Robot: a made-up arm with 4 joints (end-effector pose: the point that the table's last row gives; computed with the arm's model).
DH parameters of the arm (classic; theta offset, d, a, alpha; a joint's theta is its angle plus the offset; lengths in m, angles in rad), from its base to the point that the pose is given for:
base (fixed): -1.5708 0.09 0 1.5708
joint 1: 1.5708 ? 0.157 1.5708
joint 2: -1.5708 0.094 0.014 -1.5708
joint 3: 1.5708 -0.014 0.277 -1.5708
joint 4: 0 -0.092 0.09 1.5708
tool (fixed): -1.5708 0.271 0 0
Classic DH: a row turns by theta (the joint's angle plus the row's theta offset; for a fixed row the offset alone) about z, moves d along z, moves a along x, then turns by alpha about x.
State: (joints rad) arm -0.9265 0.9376 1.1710 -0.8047
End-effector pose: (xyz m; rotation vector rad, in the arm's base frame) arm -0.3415 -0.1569 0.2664 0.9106 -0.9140 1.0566
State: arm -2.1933 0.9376 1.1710 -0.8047
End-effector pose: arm -0.3415 -0.2153 -0.0069 1.9187 -1.6036 0.3657
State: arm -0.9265 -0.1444 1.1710 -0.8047
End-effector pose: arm -0.1477 -0.2958 0.3708 1.5875 0.0638 1.3344
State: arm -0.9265 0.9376 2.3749 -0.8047
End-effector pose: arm -0.3825 -0.2208 0.0883 -0.0417 -0.5217 1.9425
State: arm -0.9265 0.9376 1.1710 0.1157
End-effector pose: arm -0.4846 0.0501 0.2344 0.1378 -1.2353 0.5185
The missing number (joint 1, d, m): 0.1
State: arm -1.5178 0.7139 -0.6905 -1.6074
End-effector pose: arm -0.0777 -0.2713 -0.0462 -2.5925 1.0065 0.8872
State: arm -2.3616 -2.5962 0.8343 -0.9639
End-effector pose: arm 0.0134 -0.0145 0.1396 -0.5269 -1.5198 -1.6358
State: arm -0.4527 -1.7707 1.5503 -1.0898
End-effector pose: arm 0.0998 -0.0792 0.2519 -2.1384 -2.0177 -0.7523
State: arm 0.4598 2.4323 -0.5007 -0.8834
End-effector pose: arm -0.3655 0.0119 0.1790 0.7986 -2.0504 1.3352
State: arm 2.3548 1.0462 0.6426 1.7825
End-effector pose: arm -0.0755 -0.3518 -0.0956 1.5434 0.9008 -0.9455
